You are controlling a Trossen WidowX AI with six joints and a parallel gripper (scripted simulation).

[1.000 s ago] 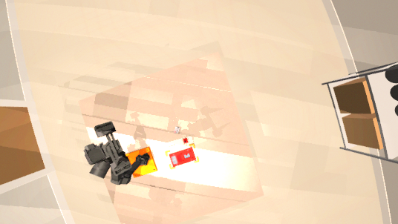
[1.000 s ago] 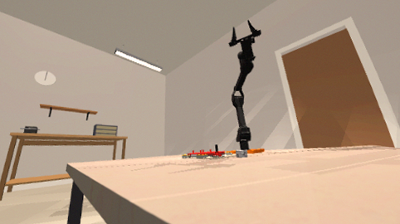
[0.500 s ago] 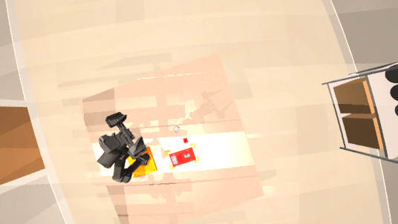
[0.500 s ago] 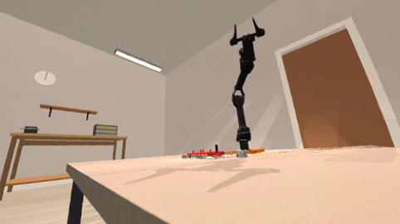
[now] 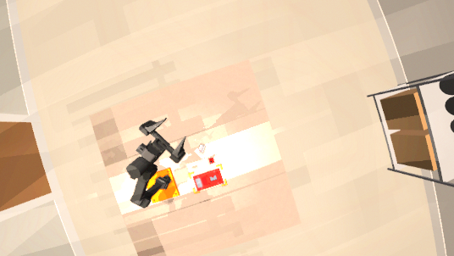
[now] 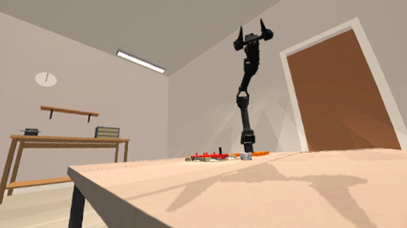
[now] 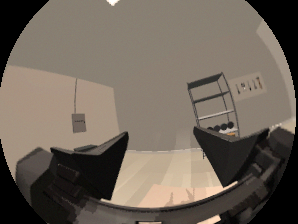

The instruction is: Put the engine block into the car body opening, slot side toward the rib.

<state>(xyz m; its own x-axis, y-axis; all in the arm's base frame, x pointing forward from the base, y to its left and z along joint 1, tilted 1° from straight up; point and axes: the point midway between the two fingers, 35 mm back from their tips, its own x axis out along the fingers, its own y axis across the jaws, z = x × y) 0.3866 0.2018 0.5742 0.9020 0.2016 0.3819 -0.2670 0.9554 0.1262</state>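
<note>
My gripper tip is now 60 cm above the grey engine block, 13 cm to the left of it and 7 cm past it.
</note>
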